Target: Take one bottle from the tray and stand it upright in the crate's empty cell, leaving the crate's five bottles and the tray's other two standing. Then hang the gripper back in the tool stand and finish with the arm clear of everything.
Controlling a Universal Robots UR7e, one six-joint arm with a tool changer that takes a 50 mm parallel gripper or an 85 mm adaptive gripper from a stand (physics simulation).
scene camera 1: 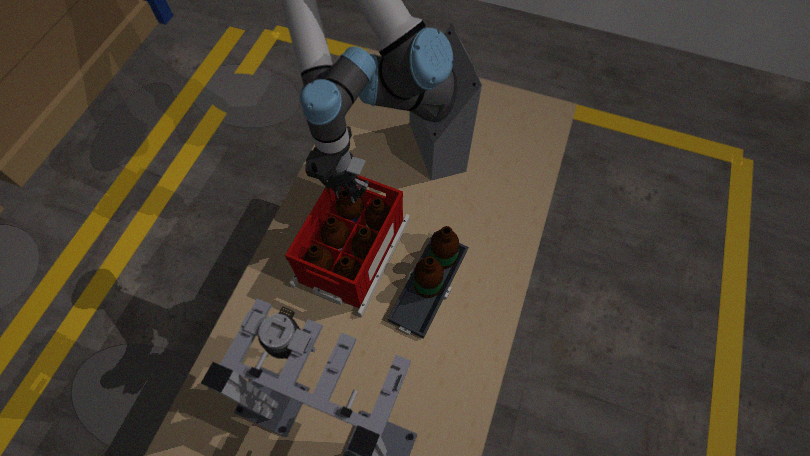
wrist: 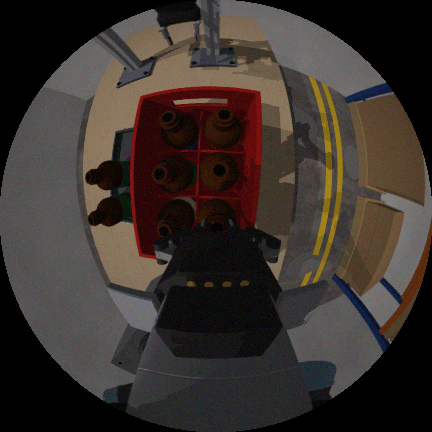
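Where they show: arm's base, link origin: (scene camera 1: 439,93).
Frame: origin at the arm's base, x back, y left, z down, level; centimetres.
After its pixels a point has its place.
Observation:
My gripper (scene camera 1: 351,193) (wrist: 217,226) is shut on the neck of a brown bottle (scene camera 1: 348,207) @[x -30.8, y -19.4, z 12.0 cm] (wrist: 216,210) @[x -30.6, y -20.5, z 11.8 cm] in a corner cell of the red crate (scene camera 1: 325,283) @[x -50.6, y -21.8, z 16.2 cm] (wrist: 200,93) @[x -49.8, y -22.4, z 8.9 cm], on the arm-base side. This bottle looks upright and sits deep in the cell; its base is hidden, so whether it touches the crate's floor cannot be told. The crate's other five bottles stand in their cells. Two green-labelled bottles, one (scene camera 1: 444,244) @[x -37.4, y 6.3, z 12.9 cm] (wrist: 110,211) @[x -35.3, y 3.4, z 13.9 cm] nearer the arm base and one (scene camera 1: 429,275) @[x -46.2, y 3.6, z 13.0 cm] (wrist: 108,175) @[x -43.2, y 0.7, z 13.5 cm] beside it, stand on the dark tray (scene camera 1: 412,314) @[x -52.8, y 0.4, z 24.5 cm] (wrist: 118,145) @[x -54.0, y 4.6, z 24.4 cm].
The tool stand (scene camera 1: 338,362) @[x -74.5, y -10.5, z -9.1 cm] (wrist: 212,59) @[x -75.6, y -29.3, z 23.9 cm] is beyond the crate, with another gripper (scene camera 1: 278,333) (wrist: 178,16) hanging in it. The crate's walls and neighbouring bottles are close around my fingers. The arm's grey pedestal (scene camera 1: 447,147) @[x -9.5, y 3.9, z 10.3 cm] stands behind the crate. Brown boxes (wrist: 395,145) are off to the side.

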